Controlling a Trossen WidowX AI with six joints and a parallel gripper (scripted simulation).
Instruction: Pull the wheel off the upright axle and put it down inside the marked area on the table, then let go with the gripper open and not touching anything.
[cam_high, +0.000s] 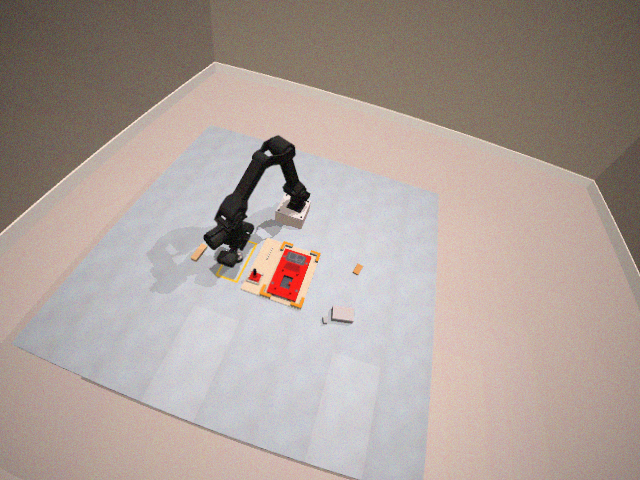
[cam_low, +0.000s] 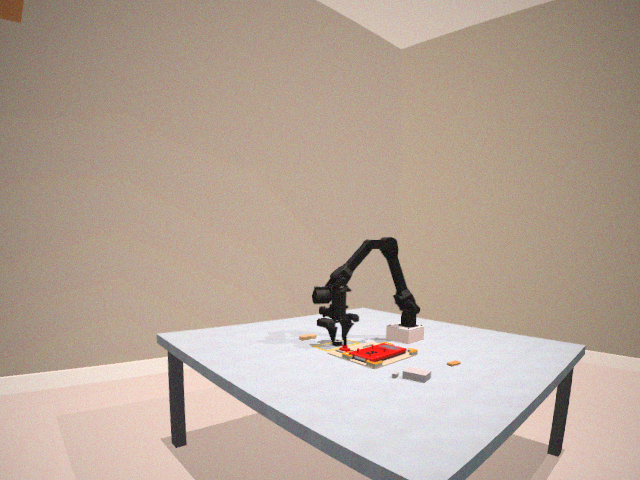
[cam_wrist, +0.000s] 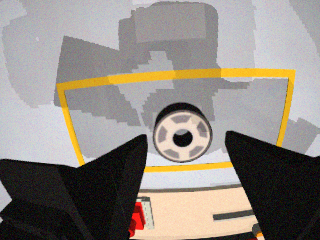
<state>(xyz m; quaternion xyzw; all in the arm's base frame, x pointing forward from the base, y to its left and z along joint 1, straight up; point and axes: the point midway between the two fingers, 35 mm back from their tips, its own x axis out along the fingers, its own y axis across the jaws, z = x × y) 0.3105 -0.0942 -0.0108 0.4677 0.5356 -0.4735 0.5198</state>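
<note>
The wheel is 1 cm below my gripper tip. From my gripper tip the other things lie so: small cube (39 cm to the left, 8 cm ahead, 1 cm below); then tan block (14 cm to the right, 5 cm ahead, 1 cm below); then grey block (44 cm to the left, 4 cm ahead).
</note>
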